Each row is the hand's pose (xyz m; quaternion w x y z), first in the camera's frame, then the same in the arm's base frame.
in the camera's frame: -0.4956 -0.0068 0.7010 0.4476 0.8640 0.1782 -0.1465
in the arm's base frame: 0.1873 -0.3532 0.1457 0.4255 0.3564 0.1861 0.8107
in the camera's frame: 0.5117 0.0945 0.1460 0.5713 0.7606 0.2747 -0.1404
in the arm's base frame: -0.1497 0.5971 0.7080 0.5415 0.2543 0.0800 0.7973
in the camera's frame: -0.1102 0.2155 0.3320 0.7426 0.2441 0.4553 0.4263
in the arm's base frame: 0.0915 0.2105 0.2301 0.4320 -0.4818 -0.2224 0.7293
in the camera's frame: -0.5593 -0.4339 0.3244 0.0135 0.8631 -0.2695 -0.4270
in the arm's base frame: 0.6362 -0.2950 0.4970 0.0593 0.8148 0.3141 0.4837
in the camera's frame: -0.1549 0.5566 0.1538 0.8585 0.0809 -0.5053 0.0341
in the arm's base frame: 0.1086 0.4762 -0.0514 0.0370 -0.2407 0.8048 -0.5413
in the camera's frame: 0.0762 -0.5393 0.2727 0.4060 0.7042 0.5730 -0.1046
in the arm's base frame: 0.2925 0.0047 0.9549 0.6749 0.0545 0.2981 0.6728
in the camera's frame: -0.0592 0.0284 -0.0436 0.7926 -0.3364 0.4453 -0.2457
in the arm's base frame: 0.3739 0.4320 0.4534 0.7751 -0.2173 -0.5915 0.0458
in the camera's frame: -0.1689 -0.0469 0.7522 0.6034 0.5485 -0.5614 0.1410
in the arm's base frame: -0.0455 -0.2510 0.3609 0.2230 -0.3927 0.3897 -0.8026
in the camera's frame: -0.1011 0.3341 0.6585 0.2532 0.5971 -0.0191 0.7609
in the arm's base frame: -0.1725 0.0240 0.1025 0.2855 0.3198 -0.1431 -0.8920
